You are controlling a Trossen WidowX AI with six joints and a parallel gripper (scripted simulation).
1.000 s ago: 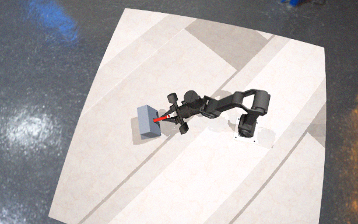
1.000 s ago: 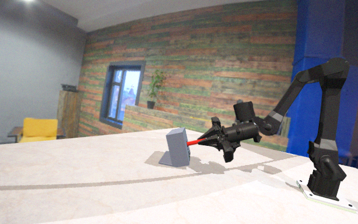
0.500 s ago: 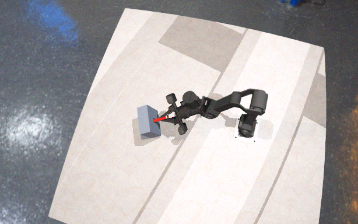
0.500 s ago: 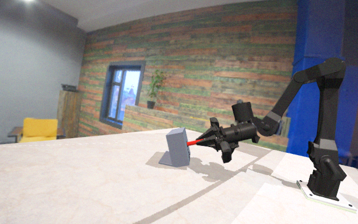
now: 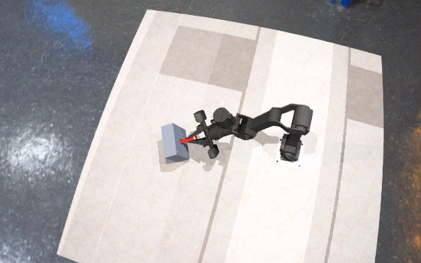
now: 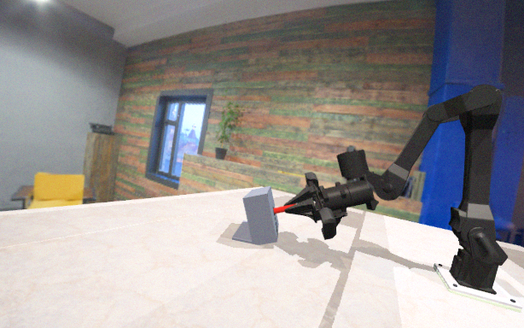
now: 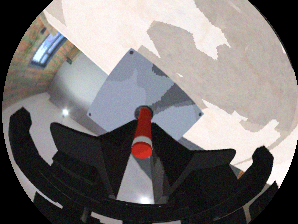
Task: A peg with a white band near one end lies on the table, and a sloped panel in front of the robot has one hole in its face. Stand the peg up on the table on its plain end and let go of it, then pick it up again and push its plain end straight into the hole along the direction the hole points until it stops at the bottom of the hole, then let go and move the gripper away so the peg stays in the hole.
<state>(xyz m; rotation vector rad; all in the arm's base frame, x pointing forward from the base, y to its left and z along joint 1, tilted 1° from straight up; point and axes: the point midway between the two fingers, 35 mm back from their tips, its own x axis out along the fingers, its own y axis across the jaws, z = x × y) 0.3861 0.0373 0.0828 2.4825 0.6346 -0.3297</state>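
The grey sloped panel lies 50 mm ahead of my gripper tip, 20 mm to the left of it and 20 mm below it. Also, from my gripper tip: red peg (10 mm to the right, 10 mm behind, 10 mm above); then panel foot (70 mm below, 70 mm ahead, 30 mm to the left).
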